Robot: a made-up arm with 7 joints. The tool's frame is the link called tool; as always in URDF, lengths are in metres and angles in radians. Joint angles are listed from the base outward.
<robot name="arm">
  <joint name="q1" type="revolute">
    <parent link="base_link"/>
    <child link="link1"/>
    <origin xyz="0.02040 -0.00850 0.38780"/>
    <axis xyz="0 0 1"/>
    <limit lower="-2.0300" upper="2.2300"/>
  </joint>
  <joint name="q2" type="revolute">
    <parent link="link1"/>
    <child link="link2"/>
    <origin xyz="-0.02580 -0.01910 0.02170"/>
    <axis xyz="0 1 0"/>
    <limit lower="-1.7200" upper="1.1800"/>
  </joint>
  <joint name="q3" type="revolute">
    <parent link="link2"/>
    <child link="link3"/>
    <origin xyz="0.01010 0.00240 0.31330"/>
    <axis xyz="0 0 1"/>
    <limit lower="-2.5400" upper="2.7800"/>
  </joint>
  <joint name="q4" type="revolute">
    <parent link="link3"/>
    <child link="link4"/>
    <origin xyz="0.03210 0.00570 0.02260"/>
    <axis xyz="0 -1 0"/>
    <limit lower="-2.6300" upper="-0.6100"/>
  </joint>
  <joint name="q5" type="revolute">
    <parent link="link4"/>
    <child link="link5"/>
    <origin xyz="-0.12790 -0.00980 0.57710"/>
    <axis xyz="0 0 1"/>
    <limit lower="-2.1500" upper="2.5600"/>
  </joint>
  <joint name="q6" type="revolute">
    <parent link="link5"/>
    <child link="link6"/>
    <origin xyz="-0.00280 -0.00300 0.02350"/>
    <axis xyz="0 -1 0"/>
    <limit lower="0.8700" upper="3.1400"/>
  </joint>
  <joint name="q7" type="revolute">
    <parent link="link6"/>
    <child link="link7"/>
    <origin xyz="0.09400 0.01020 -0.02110"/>
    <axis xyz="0 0 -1"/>
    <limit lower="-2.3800" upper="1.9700"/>
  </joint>
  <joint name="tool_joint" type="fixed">
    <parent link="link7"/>
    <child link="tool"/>
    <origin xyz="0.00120 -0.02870 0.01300" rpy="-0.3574 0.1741 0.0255"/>
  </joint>
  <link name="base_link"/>
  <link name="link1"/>
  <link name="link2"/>
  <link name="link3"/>
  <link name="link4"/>
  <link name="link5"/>
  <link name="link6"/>
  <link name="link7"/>
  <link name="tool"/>
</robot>
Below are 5 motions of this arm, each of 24 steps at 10 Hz.
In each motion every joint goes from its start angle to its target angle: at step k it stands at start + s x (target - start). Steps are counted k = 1, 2, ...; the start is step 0. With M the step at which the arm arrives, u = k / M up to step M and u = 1 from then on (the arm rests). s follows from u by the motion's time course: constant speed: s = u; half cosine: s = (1 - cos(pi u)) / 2; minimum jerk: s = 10 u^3 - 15 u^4 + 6 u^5.
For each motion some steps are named. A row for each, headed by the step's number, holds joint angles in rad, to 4 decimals.
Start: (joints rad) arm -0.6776 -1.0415 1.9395 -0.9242 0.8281 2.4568 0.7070
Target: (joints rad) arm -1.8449 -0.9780 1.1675 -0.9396 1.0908 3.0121 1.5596
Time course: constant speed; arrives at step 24
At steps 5, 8, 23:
5: -0.9208 -1.0283 1.7787 -0.9274 0.8828 2.5725 0.8846
8: -1.0667 -1.0203 1.6822 -0.9293 0.9157 2.6419 0.9912
23: -1.7963 -0.9806 1.1997 -0.9390 1.0799 2.9890 1.5241

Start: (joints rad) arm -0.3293 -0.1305 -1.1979 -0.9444 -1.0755 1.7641 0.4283
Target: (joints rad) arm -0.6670 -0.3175 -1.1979 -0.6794 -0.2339 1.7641 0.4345
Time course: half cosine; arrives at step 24
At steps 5, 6, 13, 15, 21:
5: -0.3642 -0.1498 -1.1979 -0.9170 -0.9885 1.7641 0.4289
6: -0.3788 -0.1579 -1.1979 -0.9056 -0.9523 1.7641 0.4292
13: -0.5202 -0.2362 -1.1979 -0.7946 -0.5998 1.7641 0.4318
15: -0.5628 -0.2598 -1.1979 -0.7612 -0.4937 1.7641 0.4326
21: -0.6541 -0.3104 -1.1979 -0.6895 -0.2659 1.7641 0.4343

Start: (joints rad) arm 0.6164 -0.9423 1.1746 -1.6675 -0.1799 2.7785 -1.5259
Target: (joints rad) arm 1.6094 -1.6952 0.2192 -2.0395 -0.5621 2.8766 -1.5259
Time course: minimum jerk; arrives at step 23
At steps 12, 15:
12: 1.1533 -1.3494 0.6580 -1.8686 -0.3866 2.8315 -1.5259
15: 1.3792 -1.5207 0.4407 -1.9533 -0.4735 2.8539 -1.5259

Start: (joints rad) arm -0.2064 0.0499 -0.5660 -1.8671 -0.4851 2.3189 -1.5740
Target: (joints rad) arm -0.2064 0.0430 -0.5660 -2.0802 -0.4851 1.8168 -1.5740
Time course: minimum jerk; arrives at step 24
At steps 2, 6, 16, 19, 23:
2: -0.2064 0.0499 -0.5660 -1.8682 -0.4851 2.3163 -1.5740
6: -0.2064 0.0492 -0.5660 -1.8892 -0.4851 2.2669 -1.5740
16: -0.2064 0.0444 -0.5660 -2.0355 -0.4851 1.9222 -1.5740
19: -0.2064 0.0434 -0.5660 -2.0665 -0.4851 1.8492 -1.5740
23: -0.2064 0.0430 -0.5660 -2.0801 -0.4851 1.8171 -1.5740

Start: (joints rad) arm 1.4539 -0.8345 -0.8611 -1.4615 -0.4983 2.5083 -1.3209
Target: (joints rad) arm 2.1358 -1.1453 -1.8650 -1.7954 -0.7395 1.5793 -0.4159
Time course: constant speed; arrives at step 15
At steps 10, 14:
10: 1.9085 -1.0417 -1.5304 -1.6841 -0.6591 1.8890 -0.7176
14: 2.0903 -1.1246 -1.7981 -1.7731 -0.7234 1.6412 -0.4762

